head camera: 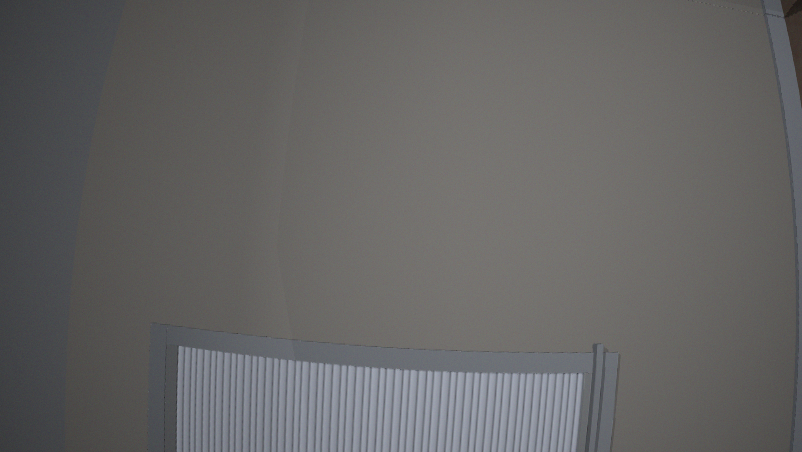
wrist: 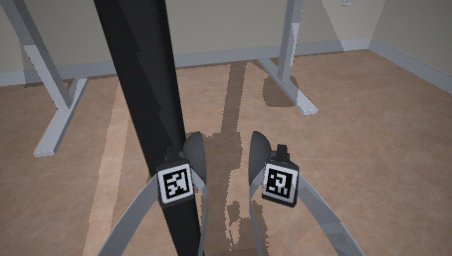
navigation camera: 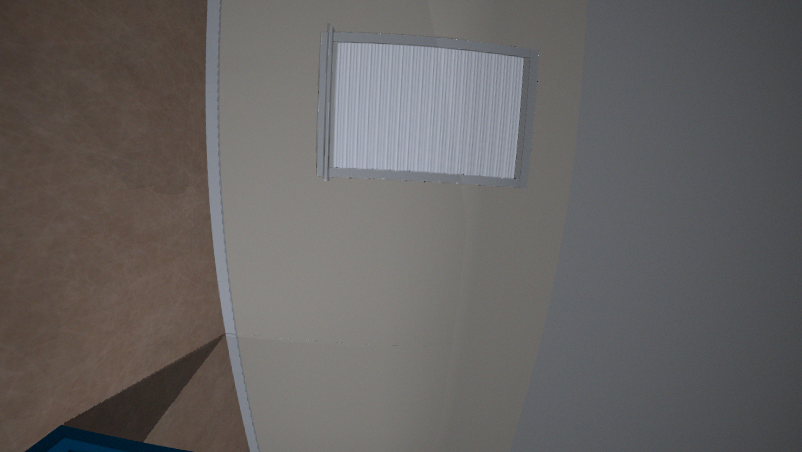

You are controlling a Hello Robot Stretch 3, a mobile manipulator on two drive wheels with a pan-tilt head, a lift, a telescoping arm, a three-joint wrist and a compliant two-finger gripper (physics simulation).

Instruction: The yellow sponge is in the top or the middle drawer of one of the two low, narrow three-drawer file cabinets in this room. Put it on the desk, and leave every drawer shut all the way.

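Frame: origin at the robot's base, x right, y back, z down, level; millimetres.
Seen in the pictures: gripper, fingertip midpoint: [wrist: 226, 150].
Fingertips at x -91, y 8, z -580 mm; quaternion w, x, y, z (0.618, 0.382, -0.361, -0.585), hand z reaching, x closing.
Observation:
A point is followed by its place in that frame.
My gripper [wrist: 226, 150] @[x -91, y 8, z -580 mm] is open in the wrist view, its two dark fingertips apart with brown floor showing between them. Two light grey T-shaped legs [wrist: 289, 55] @[x -1201, y -425, z -195 mm] [wrist: 48, 80] @[x -992, y 795, z -202 mm] stand on the floor beyond it, near the wall; they look like desk legs, but no desk top shows. The yellow sponge and the file cabinets do not show in these views.
A black post [wrist: 145, 75] runs down the wrist view, left of and behind the fingers. A window with white blinds [head camera: 381, 409] @[x -479, y -1499, z -1411 mm] [navigation camera: 426, 109] @[x -740, y -1458, z -1417 mm] is on the beige wall [head camera: 477, 196] @[x 110, y -1597, z -1183 mm] [navigation camera: 348, 252] @[x 174, y -1608, z -961 mm]. A blue object [navigation camera: 106, 440] @[x 795, y -712, z -239 mm] shows at the navigation view's bottom left.

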